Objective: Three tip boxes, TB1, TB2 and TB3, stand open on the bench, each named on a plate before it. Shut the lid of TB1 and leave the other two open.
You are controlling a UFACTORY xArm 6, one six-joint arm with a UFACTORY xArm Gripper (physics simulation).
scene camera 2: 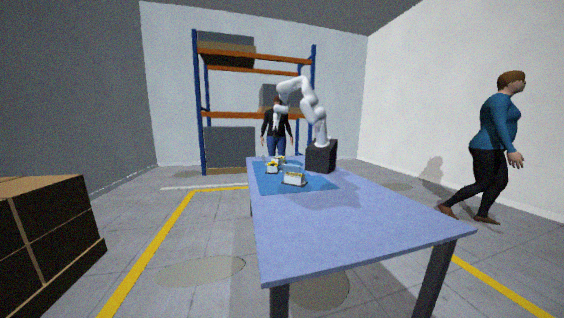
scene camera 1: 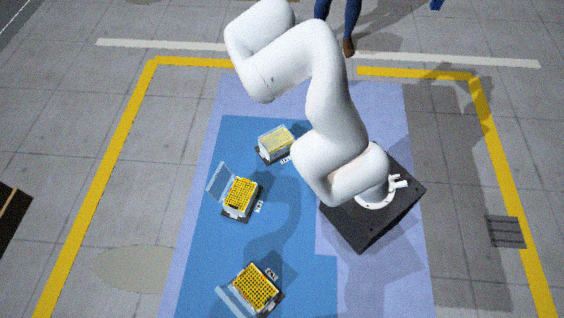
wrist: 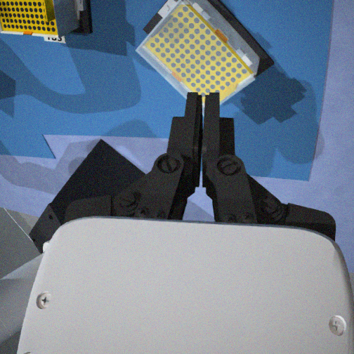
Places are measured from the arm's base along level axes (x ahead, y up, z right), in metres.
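Pixels of known places: gripper, fingertip midpoint: [scene camera 2: 273,138]; arm's base, link origin: [scene camera 2: 322,144].
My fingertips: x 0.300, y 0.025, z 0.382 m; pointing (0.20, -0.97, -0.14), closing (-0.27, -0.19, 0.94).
For each thing: its top centre in the pictures, then the offset to it from my fingertips. Level surfaces: height alone.
- TB1, top centre: [scene camera 1: 277,139] [scene camera 2: 279,156] dy -0.175, dx -0.034, dz -0.076 m
- TB3, top centre: [scene camera 1: 239,192] [scene camera 2: 272,162] dy -0.178, dx +0.116, dz -0.286 m
- blue mat, surface height: dy -0.252 m
- bench, surface height: dy -0.255 m
TB1 [scene camera 1: 276,141] [scene camera 2: 278,160] [wrist: 200,52] is the far box by the arm; its clear lid lies down over the yellow tip rack. Its plate [scene camera 1: 285,160] is partly hidden by the arm. TB3 [scene camera 1: 240,195] [scene camera 2: 272,167] [wrist: 25,20], the middle box, has its clear lid [scene camera 1: 220,181] standing up. TB2 [scene camera 1: 256,287] [scene camera 2: 294,179], the near box, has its lid [scene camera 1: 231,301] tilted back, open. My gripper [wrist: 203,113] is shut and empty; in the wrist view its fingertips overlap the plate-side edge of TB1. In scene camera 1 the arm hides it.
The boxes stand on a blue mat [scene camera 1: 210,260] on the bench [scene camera 2: 350,220]. The arm's dark base block [scene camera 1: 360,235] [scene camera 2: 320,157] [wrist: 95,175] stands beside the mat. One person [scene camera 2: 276,132] stands behind the bench; another [scene camera 2: 500,120] is at the right. A shelf rack [scene camera 2: 197,100] stands behind.
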